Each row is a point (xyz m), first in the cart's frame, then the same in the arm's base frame.
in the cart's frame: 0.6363 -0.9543 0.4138
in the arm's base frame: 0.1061 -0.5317 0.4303
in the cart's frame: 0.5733 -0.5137 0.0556
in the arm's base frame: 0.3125 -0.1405 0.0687
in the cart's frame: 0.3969 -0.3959 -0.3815
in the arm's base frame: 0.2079 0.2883 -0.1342
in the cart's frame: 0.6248 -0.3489 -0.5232
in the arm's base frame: 0.1629 0.2182 -0.3936
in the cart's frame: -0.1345 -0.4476 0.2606
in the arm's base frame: 0.5182 0.2808 0.6410
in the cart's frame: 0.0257 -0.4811 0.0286
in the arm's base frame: 0.3631 0.2919 0.4035
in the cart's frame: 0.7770 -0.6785 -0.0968
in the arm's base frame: 0.0807 -0.2480 -0.0945
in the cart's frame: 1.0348 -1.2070 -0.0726
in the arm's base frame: -0.3810 -0.6081 -0.0346
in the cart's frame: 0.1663 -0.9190 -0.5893
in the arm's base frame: -0.3328 0.4324 0.1044
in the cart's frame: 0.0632 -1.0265 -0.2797
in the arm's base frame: -0.2645 0.2909 0.4100
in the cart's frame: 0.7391 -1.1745 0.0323
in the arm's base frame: -0.2812 -0.4423 0.2145
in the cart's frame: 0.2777 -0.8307 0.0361
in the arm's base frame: 0.0481 -0.0017 0.3835
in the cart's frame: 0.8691 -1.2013 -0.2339
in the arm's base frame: -0.4456 -0.3861 -0.0269
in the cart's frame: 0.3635 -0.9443 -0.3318
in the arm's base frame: -0.2392 0.1233 0.1437
